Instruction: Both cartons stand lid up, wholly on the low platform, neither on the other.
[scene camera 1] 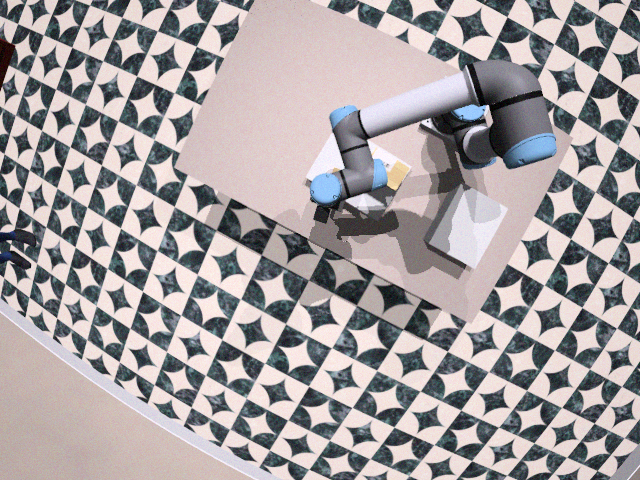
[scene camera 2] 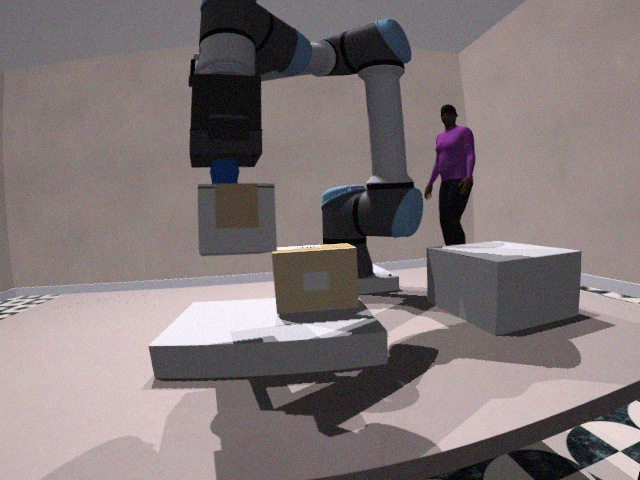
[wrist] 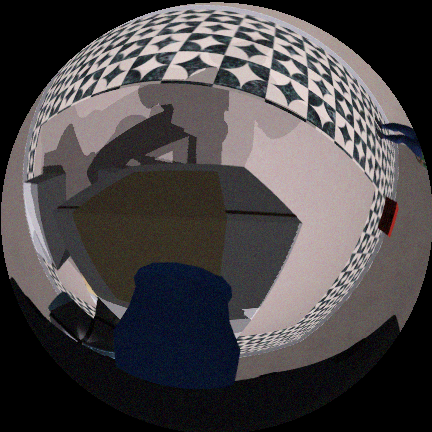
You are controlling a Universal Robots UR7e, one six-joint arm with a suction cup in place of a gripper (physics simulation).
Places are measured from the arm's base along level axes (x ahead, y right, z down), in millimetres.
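Pixels of known places: hand at its tool point: (scene camera 2: 225,199) (wrist: 184,267); arm's base at its link origin: (scene camera 1: 450,115).
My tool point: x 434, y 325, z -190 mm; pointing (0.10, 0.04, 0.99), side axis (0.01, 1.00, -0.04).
For each thing: its top centre in the pictures, then the offset to it from my tool point.
- pale grey carton at its top centre: (wrist: 167,332) (scene camera 2: 231,187) (scene camera 1: 333,189) dx -31, dy -10, dz -17 mm
- yellow carton at its top centre: (scene camera 2: 312,247) (scene camera 1: 386,168) dx -153, dy -152, dz +83 mm
- low white platform at its top centre: (scene camera 2: 269,315) (scene camera 1: 358,171) dx -119, dy -62, dz +183 mm
- large grey-white box at its top centre: (scene camera 2: 498,249) (wrist: 33,224) (scene camera 1: 469,226) dx -61, dy -503, dz +111 mm
My suction cup (scene camera 2: 224,171) (wrist: 177,325) is attached to the top of a pale grey carton (scene camera 2: 237,241) (wrist: 260,260) with a tan tape strip and a dark seam on its upper side. The carton hangs level in the air, left of the yellow carton in scene camera 2 and higher than the low platform. The yellow carton (scene camera 1: 399,175) (scene camera 2: 292,297) stands on the low white platform (scene camera 1: 326,157) (scene camera 2: 268,360), towards its right back in scene camera 2. It has a small pale label on its front and print on top. In scene camera 1 the wrist largely hides the held carton.
A large grey-white box (scene camera 1: 483,219) (scene camera 2: 537,289) (wrist: 48,220) stands right of the platform. The arm's base is behind the yellow carton in scene camera 2. A person in a purple top (scene camera 2: 454,152) stands by the back wall. The work surface ends at the patterned floor.
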